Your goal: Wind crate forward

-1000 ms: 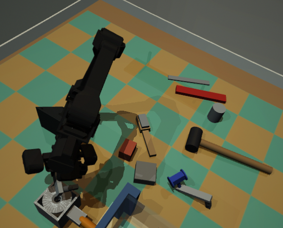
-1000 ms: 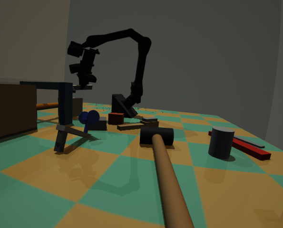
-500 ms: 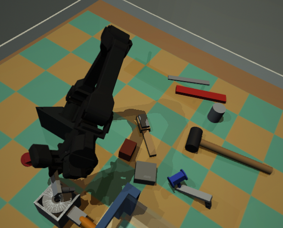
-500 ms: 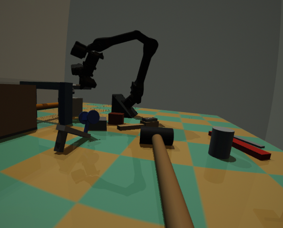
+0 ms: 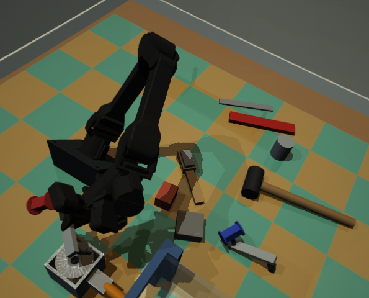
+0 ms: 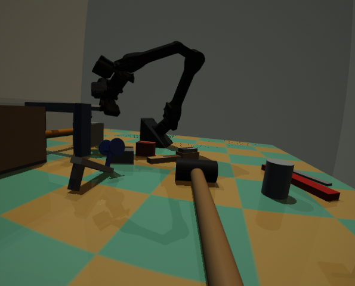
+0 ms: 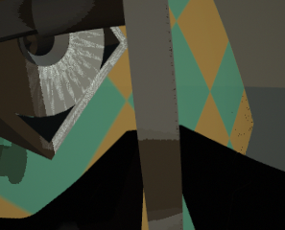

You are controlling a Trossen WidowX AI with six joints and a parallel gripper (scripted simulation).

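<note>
Right now my gripper tip is 5 cm past the red cylindrical grip, 3 cm below it and 2 cm to the right of it. The rest, counted from my gripper tip: grey block: 23 cm to the left, 20 cm ahead, 13 cm below; then red-knobbed winch handle: 1 cm to the left, 1 cm behind, 1 cm above; then boxy winch: 11 cm below, 3 cm to the right, 3 cm ahead.
</note>
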